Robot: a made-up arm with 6 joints. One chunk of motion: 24 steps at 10 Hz.
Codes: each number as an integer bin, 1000 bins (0 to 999) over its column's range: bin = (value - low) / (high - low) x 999, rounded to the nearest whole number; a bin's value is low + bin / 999 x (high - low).
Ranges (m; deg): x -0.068..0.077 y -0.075..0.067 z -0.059..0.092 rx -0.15..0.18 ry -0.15..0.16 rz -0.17..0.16
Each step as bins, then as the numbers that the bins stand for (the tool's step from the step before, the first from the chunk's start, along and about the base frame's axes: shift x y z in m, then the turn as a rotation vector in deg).
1 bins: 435 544 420 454 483 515
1 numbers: -0.00486 0.00233 0.00448 0.000 0.000 0.000
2 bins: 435 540 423 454 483 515
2 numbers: -0.00486 0.00176 0.00494 0.000 0.000 0.000
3 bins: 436 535 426 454 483 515
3 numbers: -0.00472 0.00105 0.00539 0.000 0.000 0.000
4 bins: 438 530 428 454 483 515
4 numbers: -0.00443 0.00034 0.00569 0.000 0.000 0.000
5 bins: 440 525 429 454 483 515
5 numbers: -0.00414 -0.00038 0.00584 0.000 0.000 0.000
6 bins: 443 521 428 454 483 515
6 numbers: -0.00370 -0.00094 0.00569 0.000 0.000 0.000
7 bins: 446 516 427 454 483 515
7 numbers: -0.00327 -0.00165 0.00554 0.000 0.000 0.000
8 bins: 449 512 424 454 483 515
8 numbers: -0.00283 -0.00222 0.00509 0.000 0.000 0.000
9 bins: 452 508 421 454 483 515
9 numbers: -0.00239 -0.00279 0.00463 0.000 0.000 0.000
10 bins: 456 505 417 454 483 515
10 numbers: -0.00181 -0.00322 0.00403 0.000 0.000 0.000
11 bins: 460 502 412 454 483 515
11 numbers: -0.00123 -0.00364 0.00327 0.000 0.000 0.000
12 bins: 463 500 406 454 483 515
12 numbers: -0.00080 -0.00393 0.00237 0.000 0.000 0.000
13 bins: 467 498 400 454 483 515
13 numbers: -0.00022 -0.00421 0.00146 0.000 0.000 0.000
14 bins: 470 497 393 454 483 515
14 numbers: 0.00022 -0.00436 0.00040 0.000 0.000 0.000
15 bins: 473 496 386 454 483 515
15 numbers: 0.00065 -0.00450 -0.00066 0.000 0.000 0.000
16 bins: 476 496 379 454 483 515
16 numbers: 0.00109 -0.00450 -0.00171 0.000 0.000 0.000
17 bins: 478 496 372 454 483 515
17 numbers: 0.00138 -0.00450 -0.00277 0.000 0.000 0.000
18 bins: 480 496 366 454 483 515
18 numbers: 0.00167 -0.00450 -0.00368 0.000 0.000 0.000
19 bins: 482 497 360 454 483 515
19 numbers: 0.00196 -0.00436 -0.00459 0.000 0.000 0.000
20 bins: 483 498 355 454 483 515
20 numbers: 0.00211 -0.00421 -0.00534 0.000 0.000 0.000
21 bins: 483 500 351 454 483 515
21 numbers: 0.00211 -0.00393 -0.00595 0.000 0.000 0.000
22 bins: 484 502 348 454 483 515
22 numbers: 0.00225 -0.00364 -0.00640 0.000 0.000 0.000
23 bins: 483 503 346 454 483 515
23 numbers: 0.00211 -0.00350 -0.00670 0.000 0.000 0.000
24 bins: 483 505 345 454 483 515
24 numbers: 0.00211 -0.00322 -0.00685 0.000 0.000 0.000
